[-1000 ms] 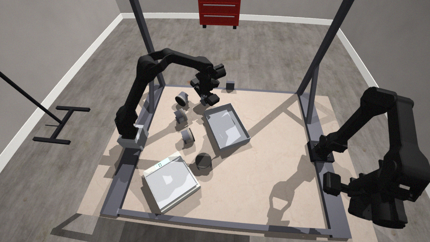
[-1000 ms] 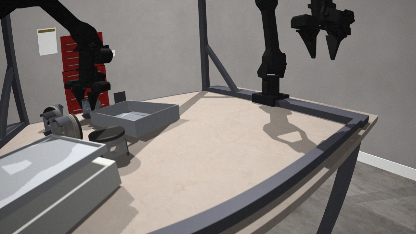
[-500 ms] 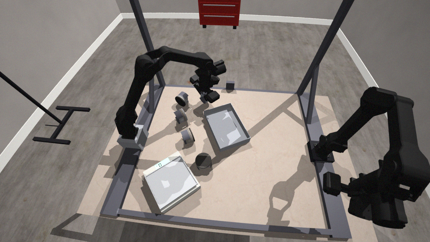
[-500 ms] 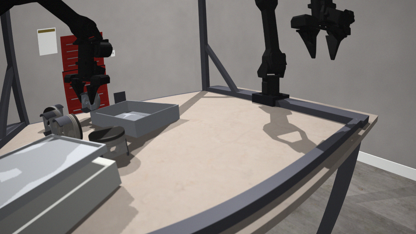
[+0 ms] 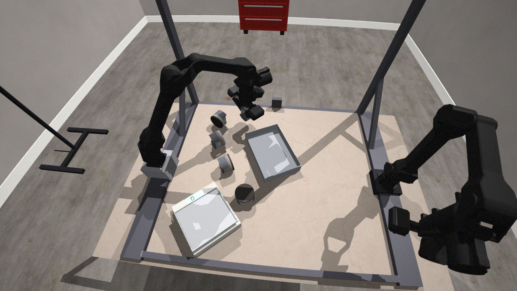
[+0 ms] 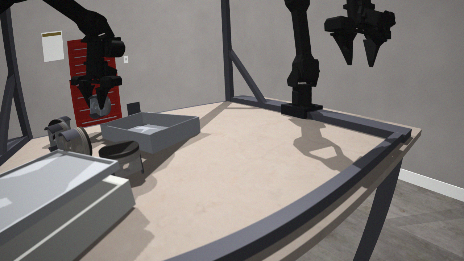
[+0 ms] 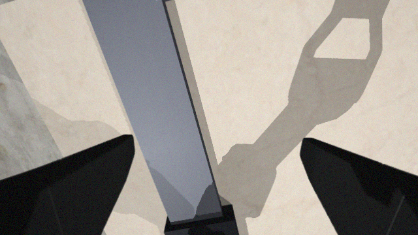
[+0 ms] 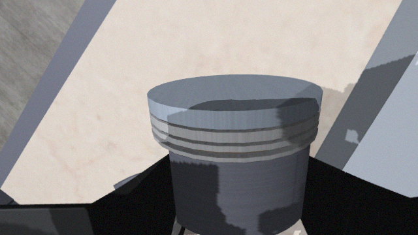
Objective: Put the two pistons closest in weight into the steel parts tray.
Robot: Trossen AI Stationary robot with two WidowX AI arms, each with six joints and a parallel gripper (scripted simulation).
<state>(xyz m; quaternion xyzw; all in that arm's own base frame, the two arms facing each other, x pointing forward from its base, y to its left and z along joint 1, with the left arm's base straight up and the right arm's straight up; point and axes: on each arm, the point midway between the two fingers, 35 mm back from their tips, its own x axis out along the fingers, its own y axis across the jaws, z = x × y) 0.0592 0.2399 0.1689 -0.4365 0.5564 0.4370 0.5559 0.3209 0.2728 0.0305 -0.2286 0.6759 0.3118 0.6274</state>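
The scale pan is 47 cm ahead of my right hand, 8 cm to the right of it and 6 cm below it. Round my right hand: scale 46 cm ahead, 9 cm to the right, 7 cm below; steel parts tray 15 cm ahead, 13 cm to the left, 10 cm below.
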